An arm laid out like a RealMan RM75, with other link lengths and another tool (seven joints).
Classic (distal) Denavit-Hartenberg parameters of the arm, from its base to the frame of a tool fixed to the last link. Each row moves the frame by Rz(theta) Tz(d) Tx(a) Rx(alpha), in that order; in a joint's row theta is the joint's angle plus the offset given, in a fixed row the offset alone. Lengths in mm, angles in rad.
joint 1: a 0  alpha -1.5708  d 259.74  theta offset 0
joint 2: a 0  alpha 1.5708  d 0  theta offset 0
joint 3: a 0  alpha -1.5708  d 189.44  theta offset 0
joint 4: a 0  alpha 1.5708  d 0  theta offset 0
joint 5: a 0  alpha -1.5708  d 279.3  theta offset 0
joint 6: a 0  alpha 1.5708  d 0  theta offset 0
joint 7: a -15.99  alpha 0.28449  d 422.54  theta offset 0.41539
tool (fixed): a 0  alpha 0  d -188.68  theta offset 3.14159
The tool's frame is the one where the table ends.
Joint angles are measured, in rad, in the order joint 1, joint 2, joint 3, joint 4, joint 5, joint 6, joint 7. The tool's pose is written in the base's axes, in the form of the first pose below.
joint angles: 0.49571, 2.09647, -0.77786, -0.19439, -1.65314, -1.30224, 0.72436
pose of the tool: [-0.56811 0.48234 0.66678 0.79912 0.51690 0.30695 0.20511 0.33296 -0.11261]
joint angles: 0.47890, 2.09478, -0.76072, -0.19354, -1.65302, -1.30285, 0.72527
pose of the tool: [-0.55078 0.48831 0.67690 0.81446 0.49176 0.30795 0.21142 0.33261 -0.10918]
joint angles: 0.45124, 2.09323, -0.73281, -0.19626, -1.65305, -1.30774, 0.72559
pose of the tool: [-0.52458 0.49241 0.69452 0.83557 0.45418 0.30911 0.22078 0.33174 -0.10285]
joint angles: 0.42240, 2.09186, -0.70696, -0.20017, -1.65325, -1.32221, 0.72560
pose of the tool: [-0.49858 0.49268 0.71322 0.85350 0.42283 0.30455 0.22872 0.32888 -0.09583]
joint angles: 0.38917, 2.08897, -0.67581, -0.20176, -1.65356, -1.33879, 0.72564
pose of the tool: [-0.46739 0.49211 0.73442 0.87364 0.38423 0.29854 0.23851 0.32495 -0.08753]
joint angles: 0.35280, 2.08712, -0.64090, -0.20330, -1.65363, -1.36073, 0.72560
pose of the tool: [-0.43199 0.48758 0.75872 0.89386 0.34339 0.28826 0.24819 0.31963 -0.07827]
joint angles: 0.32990, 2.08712, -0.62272, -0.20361, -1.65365, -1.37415, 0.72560
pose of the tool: [-0.41064 0.48560 0.77173 0.90507 0.31968 0.28043 0.25379 0.31524 -0.07363]
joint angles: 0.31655, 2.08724, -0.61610, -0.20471, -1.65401, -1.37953, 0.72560
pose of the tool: [-0.40128 0.48610 0.77632 0.91010 0.30731 0.27801 0.25729 0.31236 -0.07179]
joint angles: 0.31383, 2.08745, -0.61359, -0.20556, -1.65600, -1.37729, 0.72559
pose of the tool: [-0.40062 0.48731 0.77591 0.91092 0.30296 0.28006 0.25874 0.31205 -0.07177]
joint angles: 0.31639, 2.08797, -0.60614, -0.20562, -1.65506, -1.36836, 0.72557
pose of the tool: [-0.39904 0.48518 0.77806 0.91249 0.29359 0.28491 0.26011 0.31483 -0.07114]
